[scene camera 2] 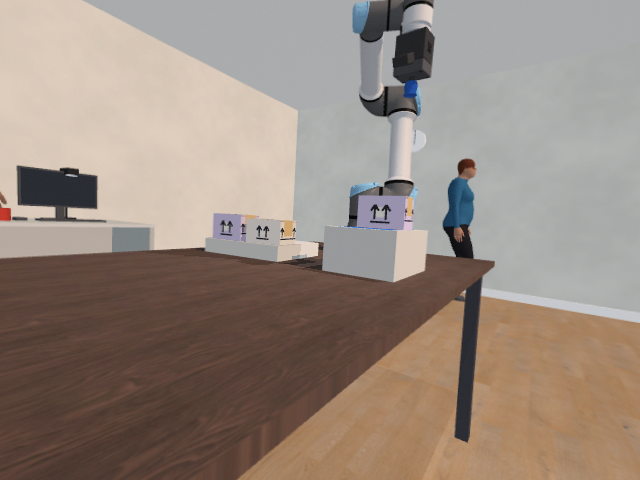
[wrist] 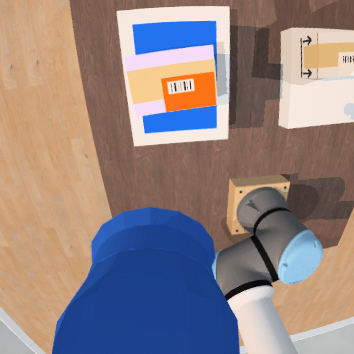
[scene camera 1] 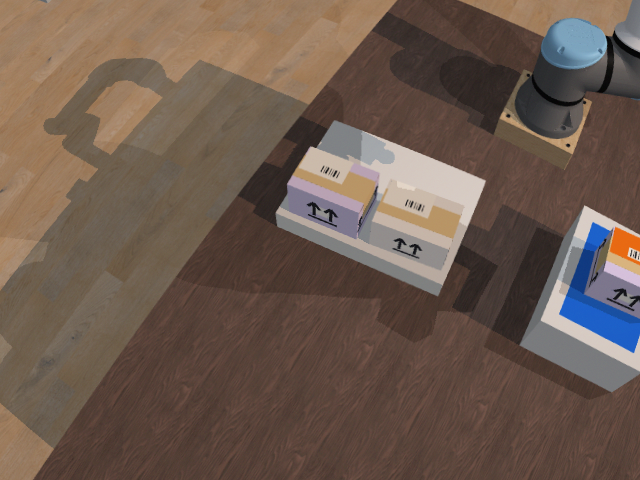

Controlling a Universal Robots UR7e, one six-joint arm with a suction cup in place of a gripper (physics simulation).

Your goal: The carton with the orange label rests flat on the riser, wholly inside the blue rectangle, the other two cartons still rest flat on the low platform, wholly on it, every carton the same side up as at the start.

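Frame: origin at the arm's base, x ahead, y left, z up, level; metres.
Seen in the pictures: end effector, tool point: (scene camera 2: 410, 95) (wrist: 153, 260); arm's base, origin of the base link: (wrist: 259, 208) (scene camera 1: 548, 110).
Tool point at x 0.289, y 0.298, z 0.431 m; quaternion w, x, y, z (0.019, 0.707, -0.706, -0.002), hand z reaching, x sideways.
Observation:
Pixels of each thing's top centre, then the offset from my tool point to it. Level surfaces: height alone.
- orange-label carton, middle of its top: (wrist: 172, 80) (scene camera 2: 386, 196) 0.051 m ahead, 0.021 m right, 0.283 m down
- riser, middle of its top: (scene camera 1: 613, 285) (wrist: 177, 78) (scene camera 2: 378, 228) 0.057 m ahead, 0.036 m right, 0.370 m down
- blue rectangle, middle of its top: (scene camera 1: 613, 285) (wrist: 177, 78) 0.057 m ahead, 0.036 m right, 0.370 m down
- lilac carton, middle of its top: (scene camera 1: 333, 178) (scene camera 2: 236, 214) 0.168 m ahead, 0.539 m right, 0.354 m down
- white carton, middle of its top: (scene camera 1: 419, 213) (wrist: 344, 53) (scene camera 2: 271, 219) 0.138 m ahead, 0.389 m right, 0.365 m down
- low platform, middle of its top: (scene camera 1: 385, 195) (wrist: 342, 78) (scene camera 2: 263, 240) 0.096 m ahead, 0.474 m right, 0.443 m down
- dark table, its level: 0.490 m down
The orange-label carton (scene camera 1: 622, 273) (scene camera 2: 382, 211) (wrist: 172, 72) rests flat on the riser (scene camera 1: 573, 356) (scene camera 2: 361, 253) (wrist: 180, 136), arrows upward, turned slightly against the blue rectangle (scene camera 1: 594, 322) (wrist: 175, 35). In the wrist view its top covers part of the rectangle's left border; whether its base is wholly inside I cannot tell. The lilac carton (scene camera 1: 325, 198) (scene camera 2: 227, 226) and white carton (scene camera 1: 413, 227) (scene camera 2: 261, 231) (wrist: 327, 55) rest flat on the low platform (scene camera 1: 449, 175) (scene camera 2: 253, 250) (wrist: 315, 105), arrows upward. My suction cup (scene camera 2: 410, 90) (wrist: 152, 225) is open, empty, high above the riser.
The robot base (scene camera 1: 550, 108) (wrist: 262, 205) stands on a wooden block (scene camera 1: 532, 142) (wrist: 235, 215) behind the riser and platform. The dark table (scene camera 1: 258, 387) (scene camera 2: 180, 335) holds them. A person (scene camera 2: 460, 206) stands beyond the table. A monitor (scene camera 2: 56, 188) stands on a side desk at left.

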